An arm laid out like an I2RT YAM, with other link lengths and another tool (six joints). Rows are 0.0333 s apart.
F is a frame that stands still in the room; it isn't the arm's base.
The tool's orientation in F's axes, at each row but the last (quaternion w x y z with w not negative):
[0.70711 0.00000 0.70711 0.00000]
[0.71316 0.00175 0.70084 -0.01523]
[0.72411 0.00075 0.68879 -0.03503]
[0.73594 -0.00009 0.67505 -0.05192]
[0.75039 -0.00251 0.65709 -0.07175]
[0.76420 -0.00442 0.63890 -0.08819]
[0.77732 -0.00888 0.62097 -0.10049]
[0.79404 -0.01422 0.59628 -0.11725]
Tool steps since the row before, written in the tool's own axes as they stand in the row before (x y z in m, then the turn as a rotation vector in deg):
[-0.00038 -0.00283 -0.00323 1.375 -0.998 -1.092]
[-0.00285 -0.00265 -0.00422 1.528 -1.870 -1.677]
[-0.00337 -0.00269 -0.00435 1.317 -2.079 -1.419]
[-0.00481 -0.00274 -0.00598 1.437 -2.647 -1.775]
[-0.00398 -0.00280 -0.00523 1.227 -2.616 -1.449]
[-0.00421 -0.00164 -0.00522 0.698 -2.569 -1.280]
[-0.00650 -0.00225 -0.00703 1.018 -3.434 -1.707]
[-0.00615 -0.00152 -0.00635 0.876 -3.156 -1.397]
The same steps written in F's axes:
[-0.00323 -0.00283 0.00038 -1.092 -0.998 -1.375]
[-0.00433 -0.00249 0.00282 -1.695 -1.859 -1.522]
[-0.00464 -0.00230 0.00327 -1.459 -2.069 -1.288]
[-0.00655 -0.00194 0.00444 -1.846 -2.619 -1.399]
[-0.00595 -0.00186 0.00348 -1.548 -2.594 -1.151]
[-0.00602 -0.00047 0.00335 -1.465 -2.491 -0.609]
[-0.00848 -0.00034 0.00497 -1.937 -3.345 -0.895]
[-0.00790 0.00052 0.00422 -1.633 -3.082 -0.717]

